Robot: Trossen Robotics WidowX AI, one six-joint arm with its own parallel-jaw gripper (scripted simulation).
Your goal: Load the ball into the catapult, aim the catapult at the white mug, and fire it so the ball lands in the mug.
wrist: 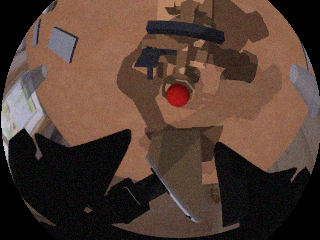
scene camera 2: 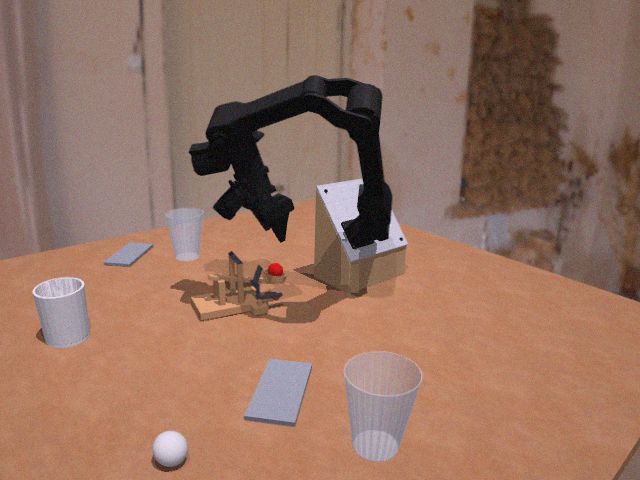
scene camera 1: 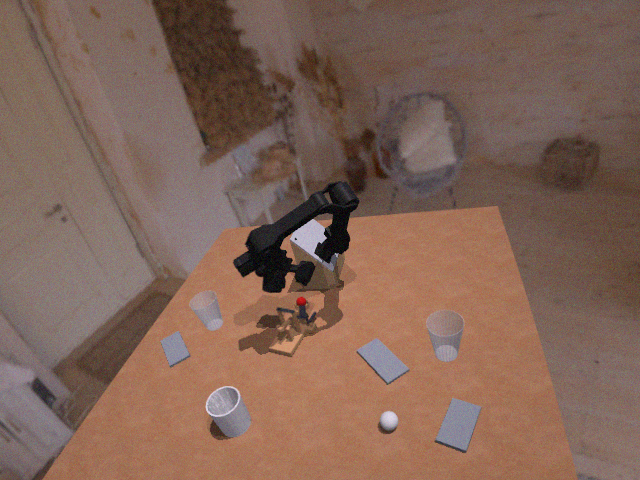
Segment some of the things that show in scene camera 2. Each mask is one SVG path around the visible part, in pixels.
My gripper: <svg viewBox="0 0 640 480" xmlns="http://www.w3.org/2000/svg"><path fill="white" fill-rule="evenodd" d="M235 172L233 176L236 181L228 181L231 187L216 201L213 209L223 218L231 220L243 206L251 210L265 231L268 231L271 227L279 242L284 242L289 212L294 210L292 199L280 193L271 196L270 193L275 192L276 188L270 183L267 175L269 170L263 165L263 162L252 170L241 173Z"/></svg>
A white mug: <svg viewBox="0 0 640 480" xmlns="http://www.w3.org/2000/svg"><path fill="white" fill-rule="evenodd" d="M35 286L32 294L41 322L45 343L52 348L66 348L85 342L90 336L84 282L77 278L54 278Z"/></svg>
A wooden catapult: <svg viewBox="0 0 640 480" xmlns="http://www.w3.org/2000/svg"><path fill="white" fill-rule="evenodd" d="M287 275L284 272L280 277L269 275L268 269L263 270L258 265L254 277L244 277L243 263L231 251L228 254L230 276L208 275L208 279L213 280L213 293L192 296L191 303L201 320L210 320L251 311L254 315L268 313L267 299L281 297L282 293L263 296L259 291L259 284L282 284L286 280ZM225 282L230 282L230 290L225 290Z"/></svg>
